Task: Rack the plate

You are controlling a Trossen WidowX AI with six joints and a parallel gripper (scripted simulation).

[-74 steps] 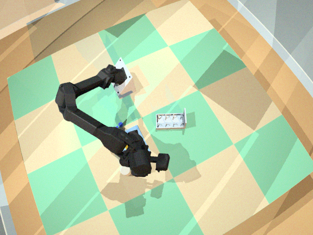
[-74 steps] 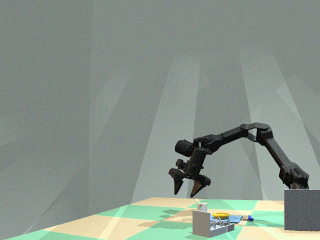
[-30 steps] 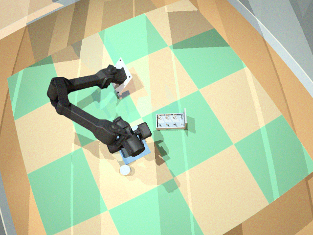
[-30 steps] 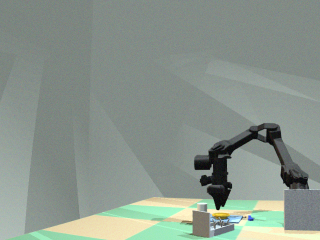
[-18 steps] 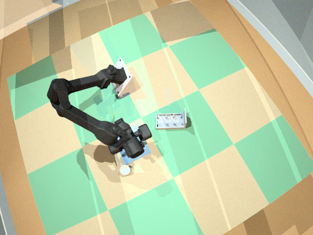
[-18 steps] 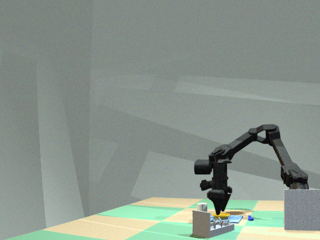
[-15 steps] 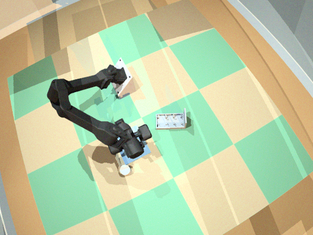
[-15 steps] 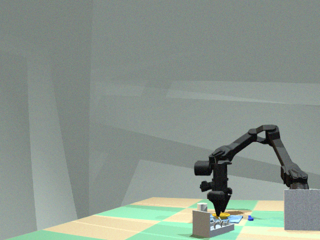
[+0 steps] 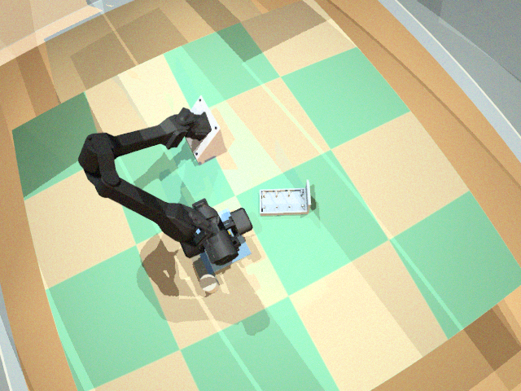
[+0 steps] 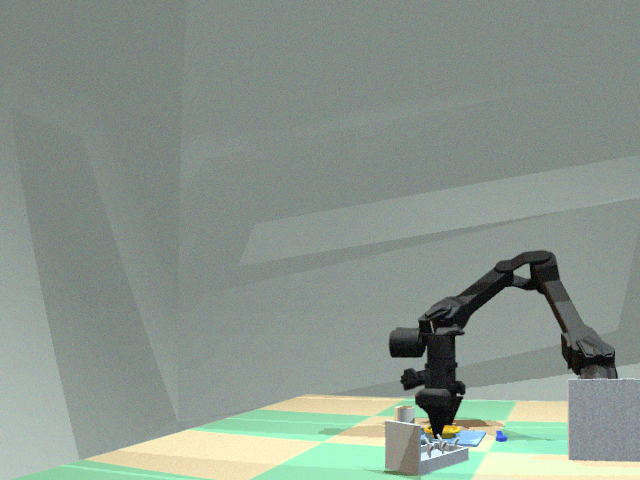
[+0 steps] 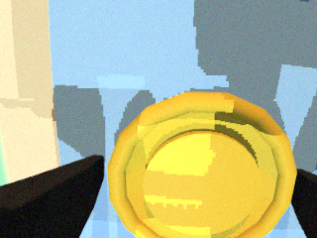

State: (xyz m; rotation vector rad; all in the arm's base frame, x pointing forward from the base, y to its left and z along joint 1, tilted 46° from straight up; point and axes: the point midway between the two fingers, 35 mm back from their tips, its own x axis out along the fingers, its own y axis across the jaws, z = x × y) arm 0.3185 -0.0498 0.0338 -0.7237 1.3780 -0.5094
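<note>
My gripper tip is now 20 cm to the right of the dish rack, 4 cm past it and 2 cm below it. From my gripper tip the other things lie so: blue spoon: 11 cm behind, 4 cm to the right; then white cylinder: 11 cm ahead, 6 cm to the right, 2 cm above; then yellow plate: 1 cm above.
</note>
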